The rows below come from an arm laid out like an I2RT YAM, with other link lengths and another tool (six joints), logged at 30 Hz.
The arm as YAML. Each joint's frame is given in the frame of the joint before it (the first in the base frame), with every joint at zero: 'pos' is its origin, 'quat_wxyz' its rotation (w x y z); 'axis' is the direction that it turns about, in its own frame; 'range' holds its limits. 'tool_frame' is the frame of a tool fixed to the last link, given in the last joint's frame.
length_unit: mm
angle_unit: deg
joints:
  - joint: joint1
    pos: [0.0, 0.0, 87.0]
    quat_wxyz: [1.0, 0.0, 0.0, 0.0]
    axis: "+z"
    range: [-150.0, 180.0]
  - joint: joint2
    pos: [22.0, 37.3, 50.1]
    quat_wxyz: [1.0, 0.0, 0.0, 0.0]
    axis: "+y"
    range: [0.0, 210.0]
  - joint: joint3
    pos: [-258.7, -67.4, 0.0]
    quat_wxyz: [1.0, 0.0, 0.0, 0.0]
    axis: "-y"
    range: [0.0, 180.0]
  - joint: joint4
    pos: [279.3, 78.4, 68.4]
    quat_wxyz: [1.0, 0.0, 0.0, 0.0]
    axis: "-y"
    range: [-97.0, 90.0]
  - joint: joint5
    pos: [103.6, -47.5, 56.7]
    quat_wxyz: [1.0, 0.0, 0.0, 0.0]
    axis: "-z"
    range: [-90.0, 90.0]
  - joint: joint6
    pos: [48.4, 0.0, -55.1]
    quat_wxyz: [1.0, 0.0, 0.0, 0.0]
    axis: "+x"
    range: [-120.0, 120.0]
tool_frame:
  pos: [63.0, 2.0, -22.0]
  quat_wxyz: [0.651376, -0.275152, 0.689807, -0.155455]
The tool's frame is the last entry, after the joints.
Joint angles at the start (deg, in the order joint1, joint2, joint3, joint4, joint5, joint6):
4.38, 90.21, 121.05, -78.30, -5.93, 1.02
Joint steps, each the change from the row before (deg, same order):
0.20, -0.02, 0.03, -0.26, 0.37, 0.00
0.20, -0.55, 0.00, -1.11, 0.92, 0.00
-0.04, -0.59, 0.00, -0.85, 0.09, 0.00
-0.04, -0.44, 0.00, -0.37, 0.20, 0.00
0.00, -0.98, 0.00, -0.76, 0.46, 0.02
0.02, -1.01, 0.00, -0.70, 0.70, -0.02
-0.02, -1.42, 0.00, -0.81, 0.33, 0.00
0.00, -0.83, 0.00, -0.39, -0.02, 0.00
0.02, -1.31, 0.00, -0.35, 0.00, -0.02
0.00, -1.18, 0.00, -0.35, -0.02, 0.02
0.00, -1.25, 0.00, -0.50, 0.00, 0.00
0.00, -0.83, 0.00, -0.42, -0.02, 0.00
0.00, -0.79, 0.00, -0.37, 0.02, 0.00
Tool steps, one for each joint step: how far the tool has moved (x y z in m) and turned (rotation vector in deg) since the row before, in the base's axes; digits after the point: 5 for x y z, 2 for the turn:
-0.00093, 0.00046, -0.00036, -0.29, 0.19, -0.05
-0.00597, -0.00103, 0.00055, -0.73, 0.50, -0.42
-0.00549, -0.00088, 0.00145, -0.09, 0.25, -0.10
-0.00327, -0.00090, 0.00162, -0.14, -0.08, -0.17
-0.00718, -0.00148, 0.00365, -0.31, -0.24, -0.32
-0.00717, -0.00184, 0.00379, -0.51, -0.35, -0.43
-0.00980, -0.00156, 0.00557, -0.19, -0.63, -0.24
-0.00560, -0.00042, 0.00334, 0.05, -0.44, 0.01
-0.00814, -0.00057, 0.00571, 0.07, -0.96, 0.03
-0.00753, -0.00057, 0.00489, 0.10, -0.82, 0.00
-0.00843, -0.00070, 0.00468, 0.06, -0.75, 0.00
-0.00590, -0.00045, 0.00278, 0.05, -0.41, 0.01
-0.00555, -0.00050, 0.00263, 0.02, -0.42, -0.01

